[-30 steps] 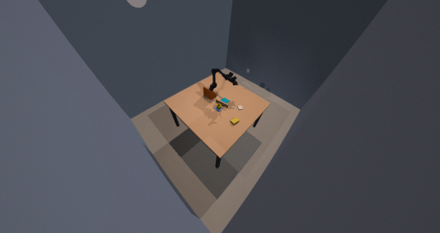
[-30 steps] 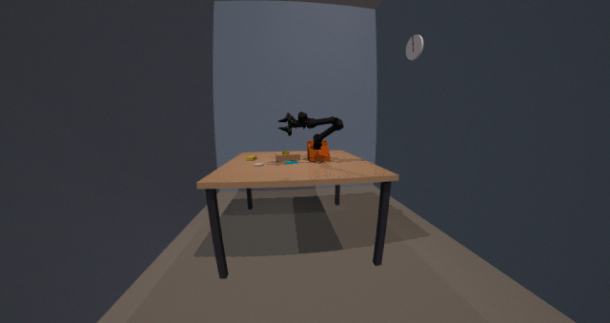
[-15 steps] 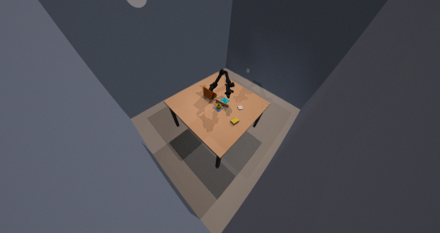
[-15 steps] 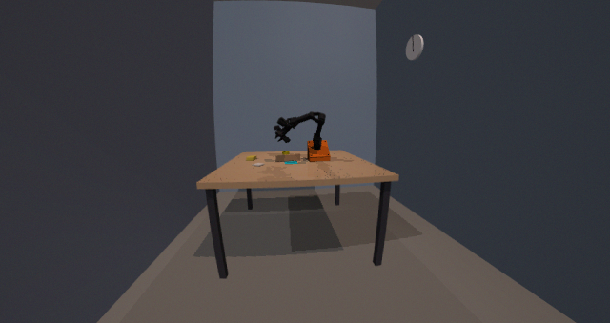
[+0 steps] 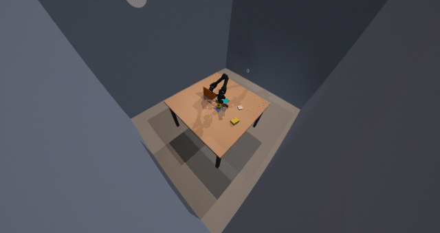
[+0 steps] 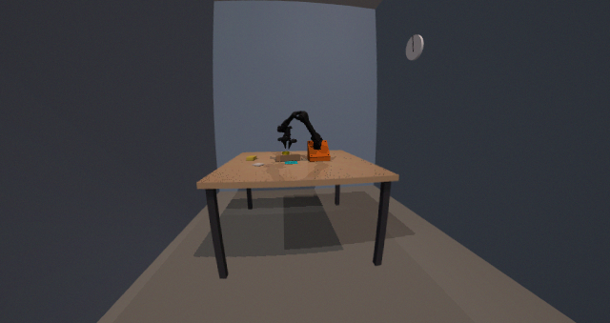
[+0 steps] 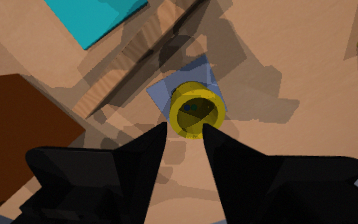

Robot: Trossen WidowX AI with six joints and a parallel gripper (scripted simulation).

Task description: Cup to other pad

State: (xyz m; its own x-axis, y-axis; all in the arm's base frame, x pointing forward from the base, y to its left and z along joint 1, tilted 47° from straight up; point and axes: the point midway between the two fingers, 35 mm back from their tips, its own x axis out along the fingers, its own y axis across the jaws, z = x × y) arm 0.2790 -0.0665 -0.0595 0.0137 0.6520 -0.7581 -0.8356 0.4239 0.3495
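My gripper tip is 70 mm above the olive-yellow cup, 20 mm to the left of it and 10 mm short of it. From my gripper tip the other things lie so: white object: 260 mm ahead, 240 mm to the left, 100 mm below; low wooden bar: 90 mm below, 80 mm to the left, 10 mm behind; cyan pad: 190 mm to the left, 110 mm below, 20 mm behind.
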